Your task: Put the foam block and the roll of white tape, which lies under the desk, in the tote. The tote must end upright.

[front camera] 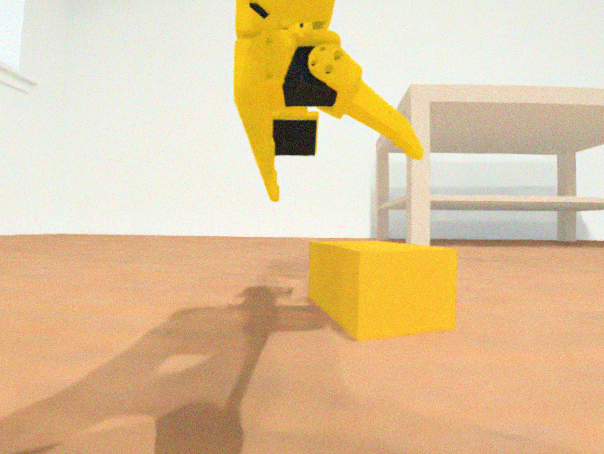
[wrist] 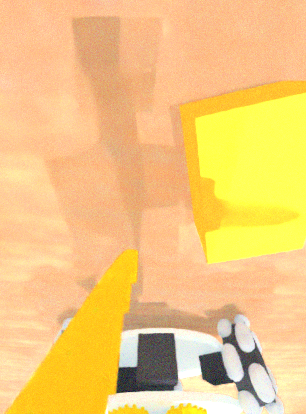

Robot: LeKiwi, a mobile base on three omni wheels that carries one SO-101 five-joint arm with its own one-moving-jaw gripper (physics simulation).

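Places are measured from the arm's base along level axes (x ahead, y left, z up), in metres.
Pixels of known places: hand, its tool point: (front camera: pixel 278 193) (wrist: pixel 137 261); arm's base, origin of its link: (wrist: pixel 157 408).
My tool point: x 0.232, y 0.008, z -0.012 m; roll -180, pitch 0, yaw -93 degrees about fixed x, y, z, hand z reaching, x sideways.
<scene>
For each thing: its top centre in the pictures, then the offset to it from my tool point. "*": a spot on its surface instead. Level surfaces: height alone.
- yellow foam block, centre of its top: (wrist: pixel 262 198) (front camera: pixel 370 244) 0.006 m ahead, 0.062 m right, 0.033 m down
- pale table, a spot on its surface: (front camera: pixel 419 170) * 0.554 m ahead, 0.353 m right, 0.132 m up
- wooden floor, height of its surface: 0.078 m down
The yellow foam block (front camera: pixel 407 290) (wrist: pixel 255 170) lies flat on the floor, right of centre in the front view and at the right edge of the wrist view, where part of it is cut off. My gripper (front camera: pixel 347 178) is open and empty, with its jaws spread wide in the front view. It hangs above the floor, higher than the block and apart from it. In the wrist view the notched fixed jaw (wrist: pixel 95 325) shows left of the block; the moving jaw is out of the picture. The white tape and the tote do not show in either view.
A pale table (front camera: pixel 419 170) with a lower shelf stands behind the block at the right, near the white wall (front camera: pixel 140 150). The arm's shadow falls on the wooden floor (front camera: pixel 125 280). My base's wheel (wrist: pixel 247 365) shows at the bottom of the wrist view.
</scene>
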